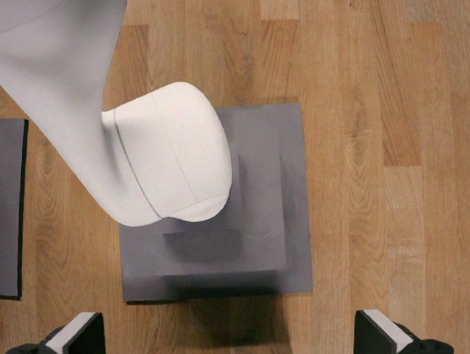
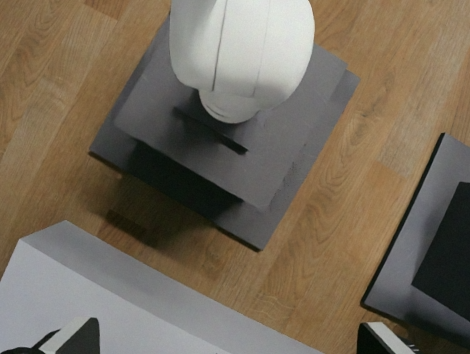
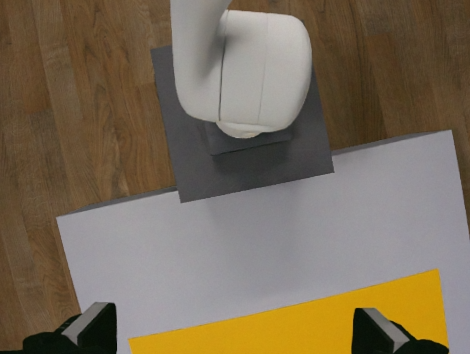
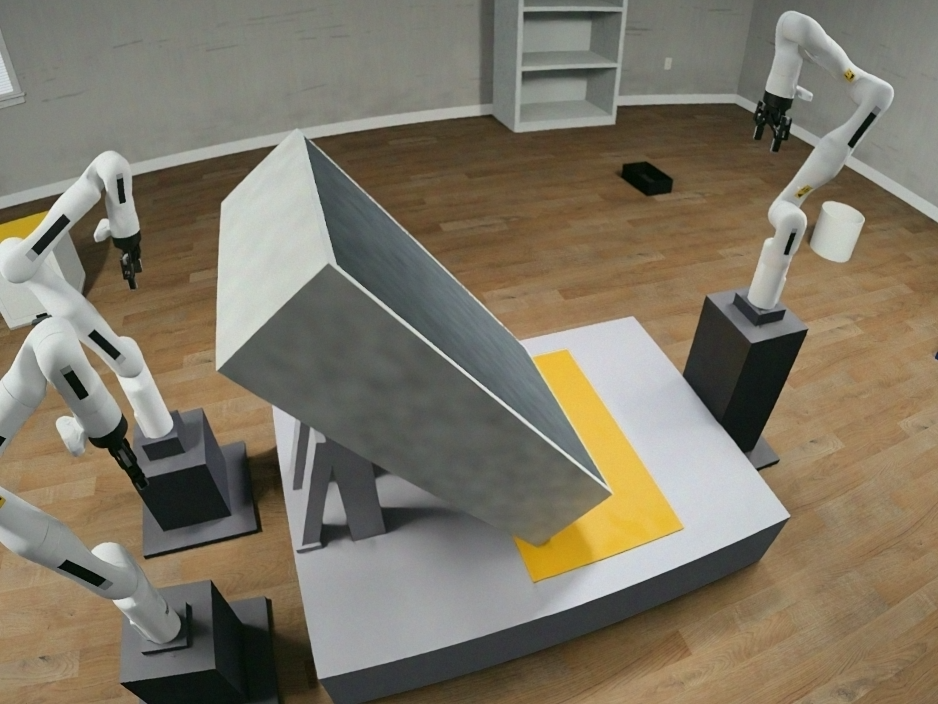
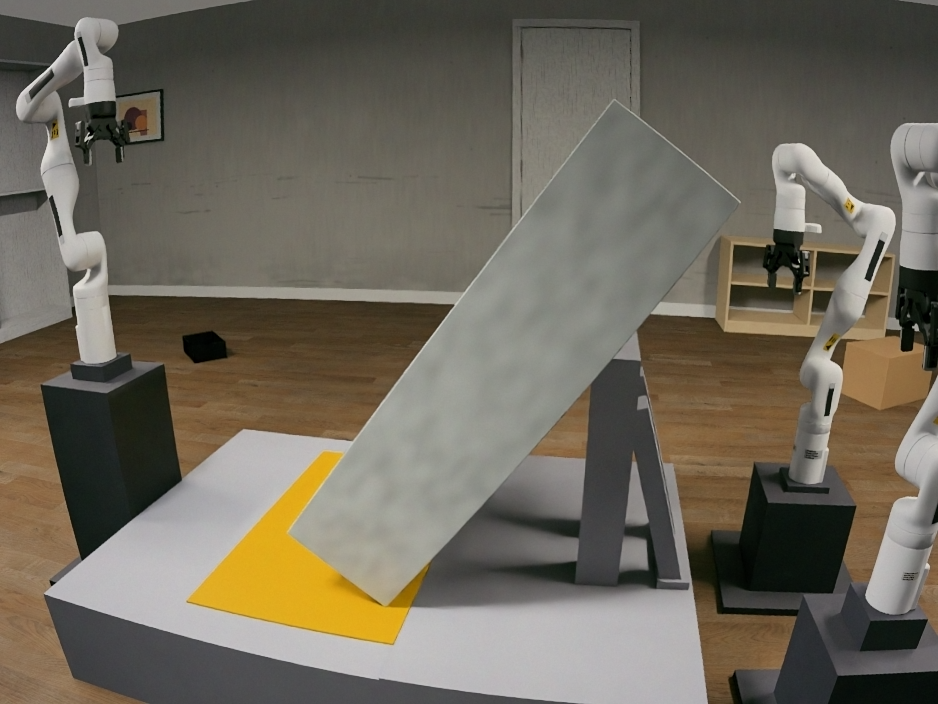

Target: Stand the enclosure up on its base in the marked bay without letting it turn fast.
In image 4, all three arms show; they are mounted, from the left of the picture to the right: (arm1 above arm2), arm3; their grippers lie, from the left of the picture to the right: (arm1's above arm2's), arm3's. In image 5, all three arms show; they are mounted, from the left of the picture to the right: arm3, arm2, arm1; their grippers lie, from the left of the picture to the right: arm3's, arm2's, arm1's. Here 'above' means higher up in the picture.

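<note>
The enclosure (image 4: pixel 424 409) (image 5: pixel 515 348) is a long grey box with an open hollow side. It is tilted, its lower edge on the yellow marked bay (image 4: pixel 636 492) (image 5: pixel 265 560) (image 3: pixel 300 320) and its raised part over a dark trestle (image 4: pixel 359 492) (image 5: pixel 606 469). Arm1's gripper (image 1: pixel 230 332) (image 4: pixel 130 276) (image 5: pixel 918 356) is open, apart from the enclosure. Arm2's gripper (image 2: pixel 228 337) (image 4: pixel 140 481) (image 5: pixel 785 284) is open, beyond the trestle side, apart from the enclosure. Arm3's gripper (image 3: pixel 234 327) (image 4: pixel 767 143) (image 5: pixel 103 155) is open, high on the bay side. The trestle's contact is partly hidden.
A low light-grey platform (image 3: pixel 250 250) (image 4: pixel 674 439) (image 5: pixel 530 644) carries the bay and trestle. Dark pedestals of arm1 (image 4: pixel 185 492), arm2 (image 5: pixel 795 545) and arm3 (image 4: pixel 742 371) (image 5: pixel 113 454) stand around it. A black box (image 4: pixel 646 178) (image 5: pixel 204 347) and a white cylinder (image 4: pixel 837 231) stand farther off.
</note>
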